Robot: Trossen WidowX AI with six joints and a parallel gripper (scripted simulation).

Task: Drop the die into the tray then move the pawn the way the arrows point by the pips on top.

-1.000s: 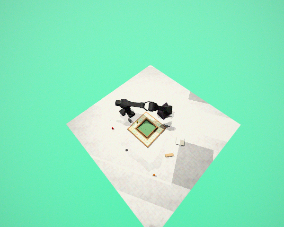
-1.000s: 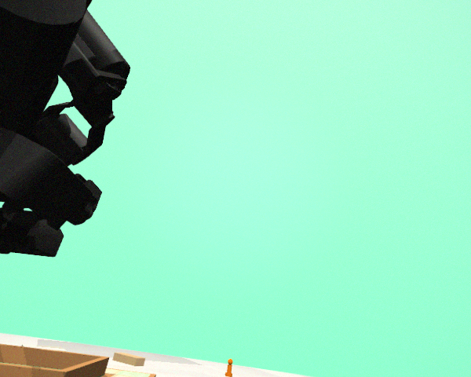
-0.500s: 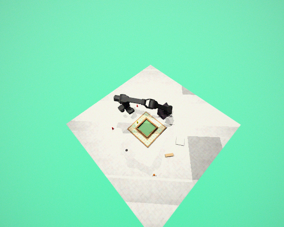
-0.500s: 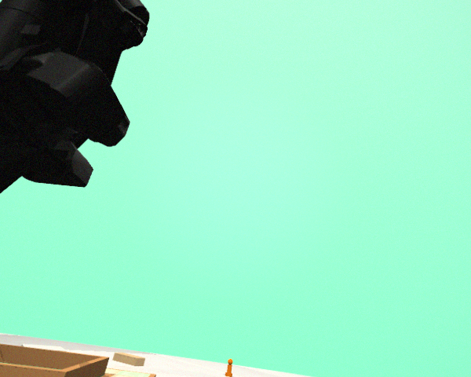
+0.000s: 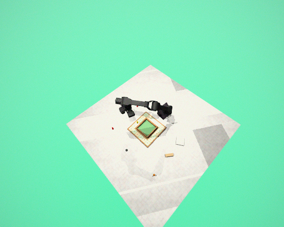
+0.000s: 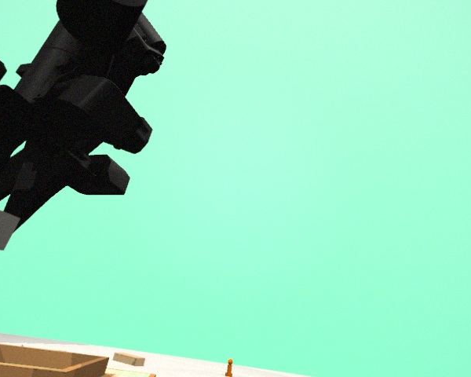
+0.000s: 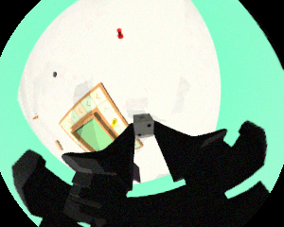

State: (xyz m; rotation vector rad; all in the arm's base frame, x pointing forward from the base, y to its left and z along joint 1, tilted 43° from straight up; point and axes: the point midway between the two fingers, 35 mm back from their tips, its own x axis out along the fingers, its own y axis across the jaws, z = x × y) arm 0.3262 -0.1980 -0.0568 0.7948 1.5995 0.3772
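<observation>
Right now my gripper tip is 200 mm to the right of the green dice tray, 120 mm above it and 60 mm past it. Round my gripper tip: tan block 540 mm to the left, 120 mm below, 30 mm behind; die right at my gripper tip; white square outline 520 mm to the left, 210 mm behind, 130 mm below.
</observation>
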